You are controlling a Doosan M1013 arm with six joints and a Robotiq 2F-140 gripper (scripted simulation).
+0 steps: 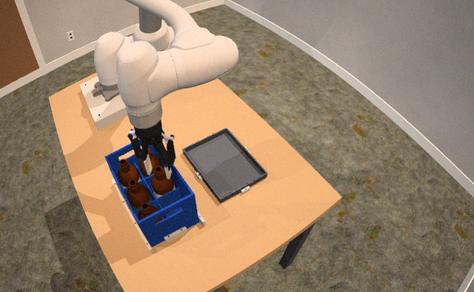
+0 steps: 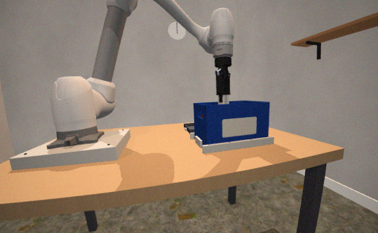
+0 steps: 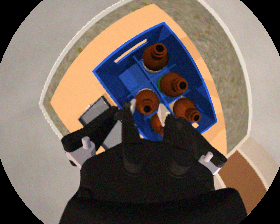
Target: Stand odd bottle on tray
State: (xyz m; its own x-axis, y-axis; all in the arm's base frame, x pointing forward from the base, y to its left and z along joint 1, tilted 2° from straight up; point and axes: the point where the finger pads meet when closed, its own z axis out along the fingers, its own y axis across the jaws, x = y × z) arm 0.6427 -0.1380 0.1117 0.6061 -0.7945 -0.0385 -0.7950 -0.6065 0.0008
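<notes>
The blue crate lies 90 mm below my hand and 50 mm to the right of it. The rest, counted from my hand: bottle 90 mm to the right, 90 mm below, 10 mm behind; dark tray 240 mm to the left, 160 mm below, 20 mm ahead.
</notes>
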